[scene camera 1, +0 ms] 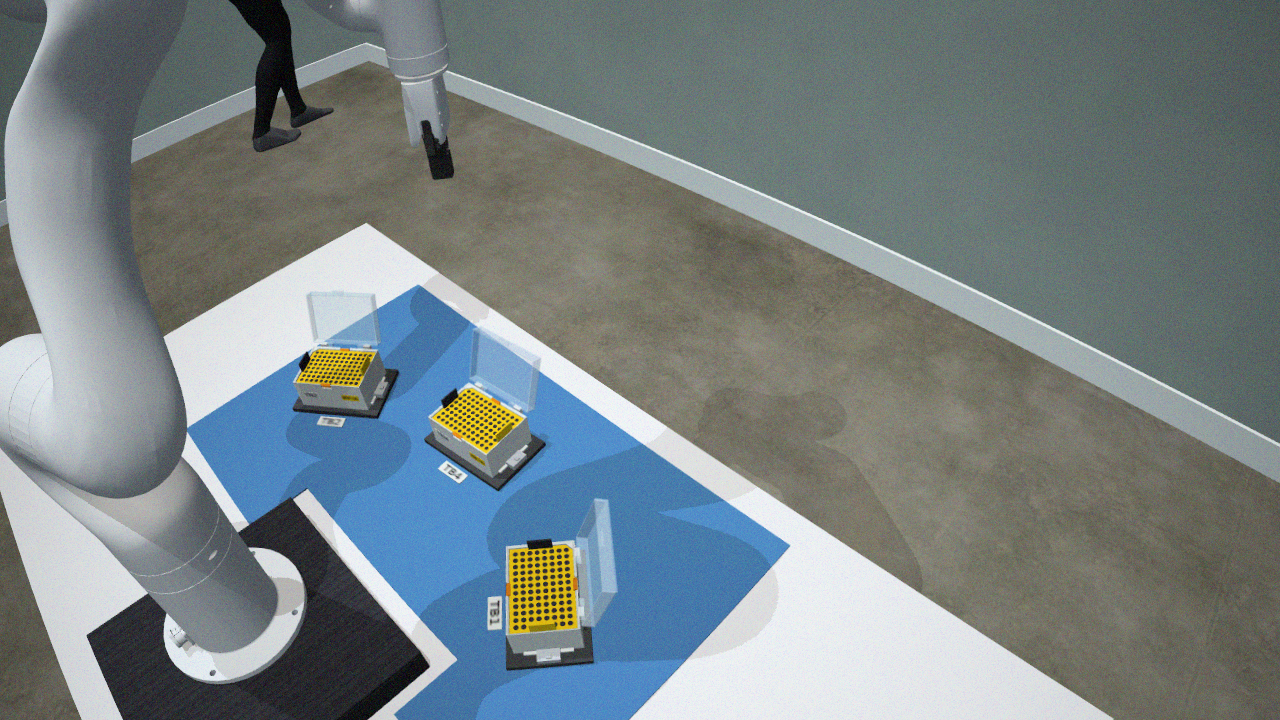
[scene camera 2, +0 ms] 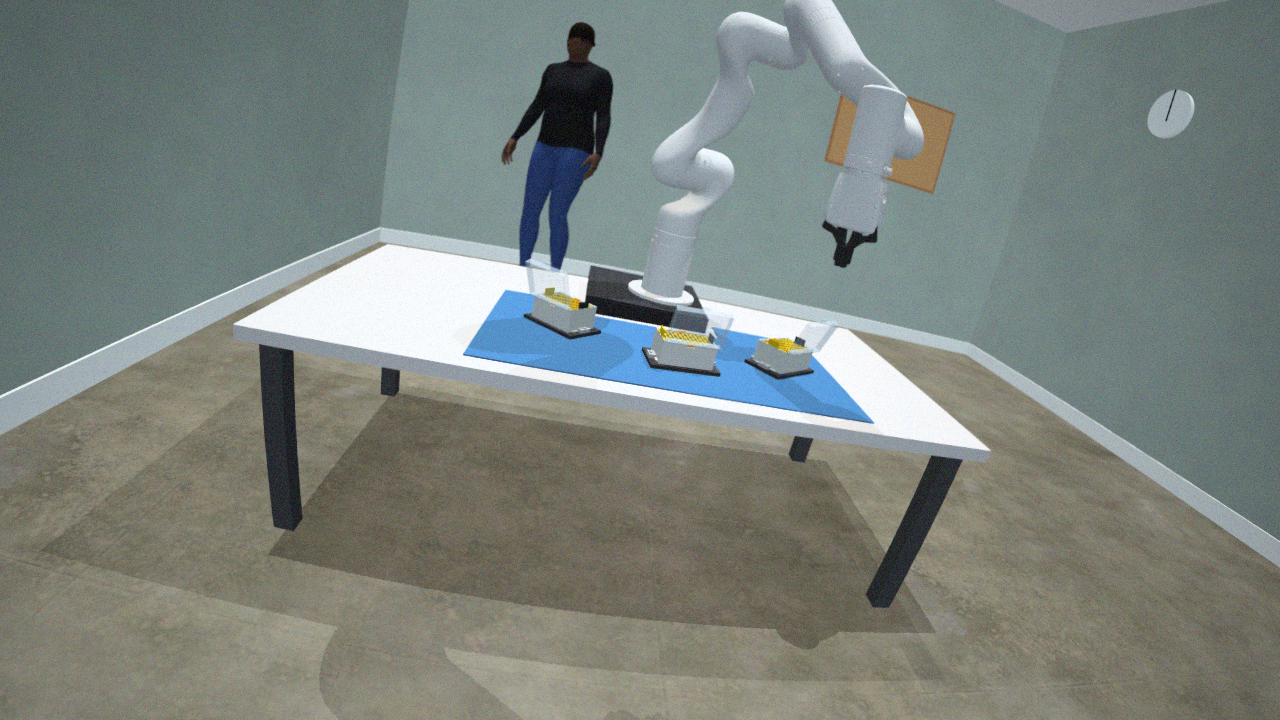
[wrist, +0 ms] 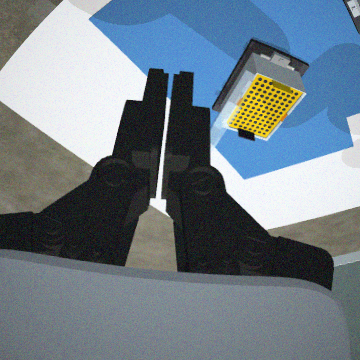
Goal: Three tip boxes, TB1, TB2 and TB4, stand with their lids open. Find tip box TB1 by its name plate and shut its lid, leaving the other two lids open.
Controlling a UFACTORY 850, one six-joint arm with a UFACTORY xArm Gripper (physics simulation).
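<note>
Tip box TB1 point(scene camera 1: 542, 586) point(scene camera 2: 563, 315) stands nearest scene camera 1, beside its name plate point(scene camera 1: 494, 613). Its clear lid point(scene camera 1: 601, 564) point(scene camera 2: 546, 275) stands open, roughly upright. TB4 point(scene camera 1: 478, 420) point(scene camera 2: 684, 349) is the middle box, and its lid point(scene camera 1: 505, 368) is open. TB2 point(scene camera 1: 335, 376) point(scene camera 2: 781, 355) is the far one, and its lid point(scene camera 1: 344, 318) point(scene camera 2: 818, 336) is open. My gripper point(scene camera 1: 441, 174) point(scene camera 2: 842, 263) point(wrist: 168, 97) is shut and empty, high beyond the TB2 end, far from TB1. The wrist view shows an open box point(wrist: 265, 107) right of the fingers; its name plate is not readable.
The boxes stand on a blue mat point(scene camera 1: 384, 501) point(scene camera 2: 519, 344) on a white table point(scene camera 1: 850, 644) point(scene camera 2: 358, 295). The arm's black base plate point(scene camera 1: 358, 644) point(scene camera 2: 617, 291) adjoins the mat. A person point(scene camera 2: 577, 107) stands behind the table in scene camera 2.
</note>
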